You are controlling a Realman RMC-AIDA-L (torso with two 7-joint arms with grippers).
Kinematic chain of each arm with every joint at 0, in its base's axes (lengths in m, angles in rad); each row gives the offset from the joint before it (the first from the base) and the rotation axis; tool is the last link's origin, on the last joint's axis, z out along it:
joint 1: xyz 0 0 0.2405 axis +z
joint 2: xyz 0 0 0 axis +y
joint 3: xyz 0 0 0.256 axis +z
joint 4: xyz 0 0 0 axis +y
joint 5: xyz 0 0 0.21 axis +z
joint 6: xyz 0 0 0 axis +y
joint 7: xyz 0 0 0.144 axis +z
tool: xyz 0 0 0
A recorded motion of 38 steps. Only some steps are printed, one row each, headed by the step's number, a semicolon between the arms.
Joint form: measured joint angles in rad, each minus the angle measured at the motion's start. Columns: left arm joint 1, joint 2, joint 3, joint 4, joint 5, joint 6, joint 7; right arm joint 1, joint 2, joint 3, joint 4, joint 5, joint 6, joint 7.
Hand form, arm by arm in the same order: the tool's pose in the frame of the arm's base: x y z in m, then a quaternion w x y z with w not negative. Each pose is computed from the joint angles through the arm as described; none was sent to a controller.
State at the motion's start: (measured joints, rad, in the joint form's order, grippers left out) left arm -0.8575 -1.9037 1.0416 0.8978 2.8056 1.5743 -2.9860; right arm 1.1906 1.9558 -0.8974 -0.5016 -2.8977 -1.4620 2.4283
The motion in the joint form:
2: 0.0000 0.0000 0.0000 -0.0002 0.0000 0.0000 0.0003; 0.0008 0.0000 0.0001 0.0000 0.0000 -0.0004 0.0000
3: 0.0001 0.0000 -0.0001 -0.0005 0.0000 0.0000 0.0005; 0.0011 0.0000 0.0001 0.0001 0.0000 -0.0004 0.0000
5: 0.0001 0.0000 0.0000 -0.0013 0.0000 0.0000 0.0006; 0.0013 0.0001 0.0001 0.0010 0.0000 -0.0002 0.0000
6: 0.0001 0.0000 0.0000 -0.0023 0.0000 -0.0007 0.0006; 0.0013 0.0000 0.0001 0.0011 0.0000 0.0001 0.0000
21: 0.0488 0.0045 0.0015 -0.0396 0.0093 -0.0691 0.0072; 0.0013 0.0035 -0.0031 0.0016 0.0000 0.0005 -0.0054
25: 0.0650 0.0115 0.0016 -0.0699 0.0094 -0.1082 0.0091; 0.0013 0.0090 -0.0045 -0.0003 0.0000 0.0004 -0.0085
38: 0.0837 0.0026 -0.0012 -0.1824 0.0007 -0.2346 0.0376; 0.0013 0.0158 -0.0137 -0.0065 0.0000 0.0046 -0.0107
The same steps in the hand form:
2: -0.2349 0.4123 0.0784 0.26720 -0.71422 -0.62105 0.18109; 0.1634 0.4400 0.0122 0.14173 -0.88324 0.37577 -0.24206
3: -0.2350 0.4123 0.0784 0.26707 -0.71419 -0.62112 0.18116; 0.1633 0.4400 0.0122 0.14173 -0.88329 0.37566 -0.24206
5: -0.2351 0.4122 0.0782 0.26682 -0.71410 -0.62126 0.18141; 0.1634 0.4399 0.0120 0.14144 -0.88326 0.37575 -0.24218
6: -0.2353 0.4122 0.0781 0.26676 -0.71398 -0.62141 0.18144; 0.1634 0.4400 0.0121 0.14158 -0.88326 0.37574 -0.24214
21: -0.2632 0.4058 0.0775 0.27999 -0.69731 -0.63432 0.18166; 0.1633 0.4391 0.0103 0.13940 -0.88459 0.37225 -0.24390
25: -0.2759 0.4039 0.0777 0.28665 -0.68907 -0.64070 0.18031; 0.1625 0.4382 0.0080 0.13715 -0.88593 0.36959 -0.24439
38: -0.3016 0.3991 0.0606 0.28844 -0.68284 -0.64830 0.17392; 0.1612 0.4381 0.0057 0.13829 -0.88774 0.36350 -0.24628

